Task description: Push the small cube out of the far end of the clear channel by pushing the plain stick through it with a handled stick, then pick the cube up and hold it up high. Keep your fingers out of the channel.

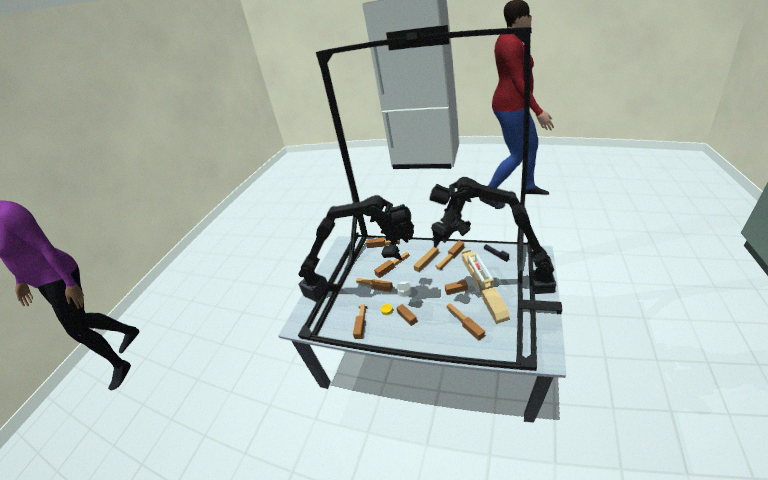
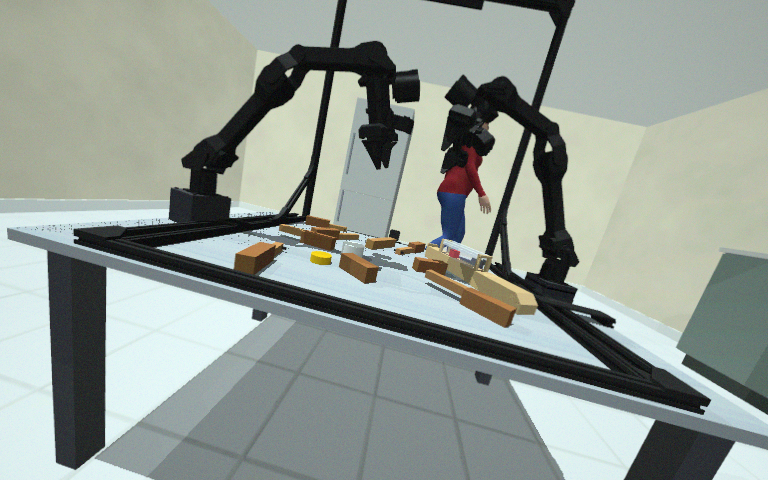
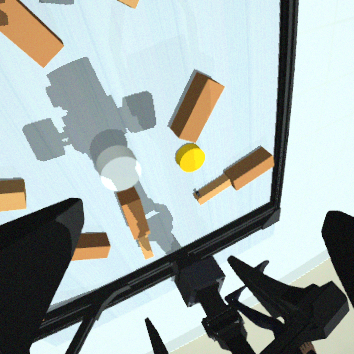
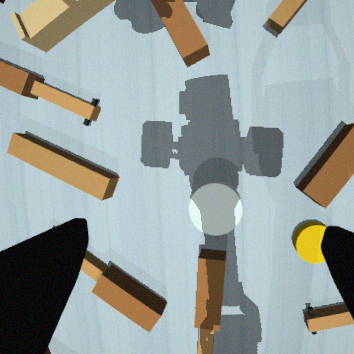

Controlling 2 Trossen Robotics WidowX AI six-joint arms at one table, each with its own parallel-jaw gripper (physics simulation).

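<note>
The clear channel [image 1: 482, 275] sits on a long tan base [image 1: 496, 306] [image 2: 505, 289] at the table's right. The small red cube [image 1: 477, 265] [image 2: 454, 253] shows inside it. Several handled sticks lie about, among them one with a cross pin [image 1: 451, 254] [image 4: 65, 99] and one at front right [image 1: 466, 321] [image 2: 472, 297]. A plain bar [image 1: 426, 258] [image 2: 380, 243] [image 4: 62, 166] lies at the back middle; I cannot tell whether it is the plain stick. My left gripper [image 1: 436, 240] [image 3: 205, 216] and right gripper [image 2: 382, 166] [image 4: 206, 227] are open, empty and high above the table.
A white disc [image 1: 403, 288] [image 2: 352, 249] [image 3: 120, 170] [image 4: 215, 209] and a yellow disc [image 1: 386, 309] [image 2: 320, 258] [image 3: 190, 157] lie mid-table. Brown blocks [image 1: 406, 314] [image 1: 455, 286] lie near them. A black frame [image 1: 419, 349] [image 2: 339, 305] borders the table.
</note>
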